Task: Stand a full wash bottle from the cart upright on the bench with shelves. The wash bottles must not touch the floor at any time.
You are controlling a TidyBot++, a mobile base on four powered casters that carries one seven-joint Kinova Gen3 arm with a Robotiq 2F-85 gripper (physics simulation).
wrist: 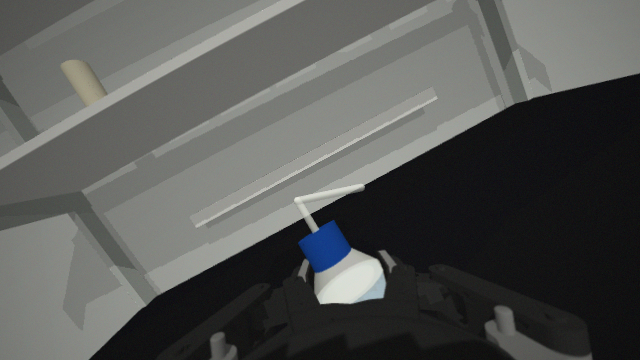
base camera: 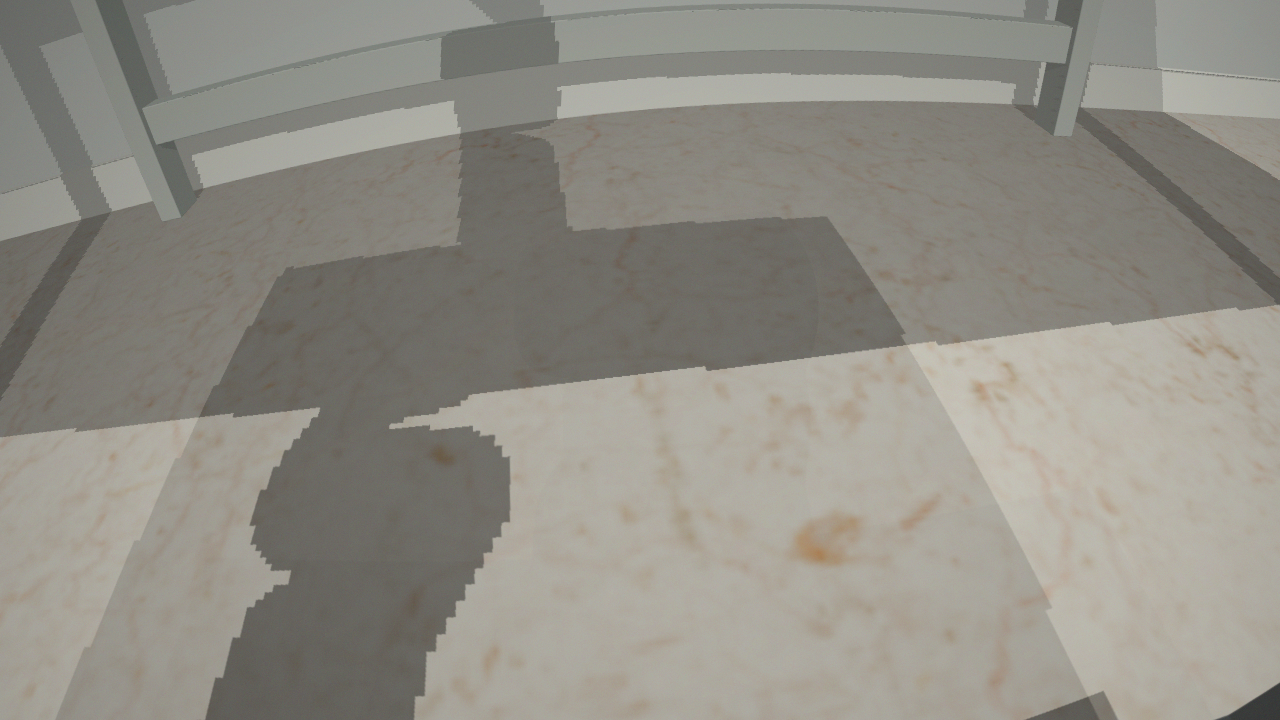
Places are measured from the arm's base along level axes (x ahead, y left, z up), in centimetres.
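Pixels of known places: gripper, fingertip midpoint: (wrist: 345,267).
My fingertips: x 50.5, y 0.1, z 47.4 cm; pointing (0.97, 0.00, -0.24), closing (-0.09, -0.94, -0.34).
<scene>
Behind a point stands the place of what it marks.
A wash bottle (wrist: 348,281) @[y 0.0, x 47.3, z 48.5 cm] with a blue screw cap and a thin white bent spout shows at the lower middle of the wrist view. My gripper (wrist: 345,267) @[y 0.1, x 50.5, z 47.4 cm] is shut on its body, with a fingertip on either side. The bottle's axis runs roughly square to the shelf edges, so it looks about upright. A light blue patch shows in its body; the fill level cannot be told. Its base is hidden by the gripper. The bench's black top (wrist: 500,200) @[y -23.6, x 64.3, z 36.5 cm] spreads behind and to the right of the bottle. Whether the bottle touches it cannot be told.
A pale shelf (wrist: 165,110) runs slantwise above the black top, with a beige cylinder (wrist: 85,82) @[y 36.8, x 86.6, z 94.5 cm] on it at left. A thin light rail (wrist: 320,159) @[y -2.9, x 102.4, z 52.2 cm] lies along the back panel. In the base view, the bench's crossbar (base camera: 760,35) @[y -20.3, x 99.0, z -25.4 cm] and legs (base camera: 143,116) @[y 67.5, x 95.7, z -22.8 cm] (base camera: 1062,98) @[y -70.9, x 99.9, z -33.1 cm] stand ahead.
</scene>
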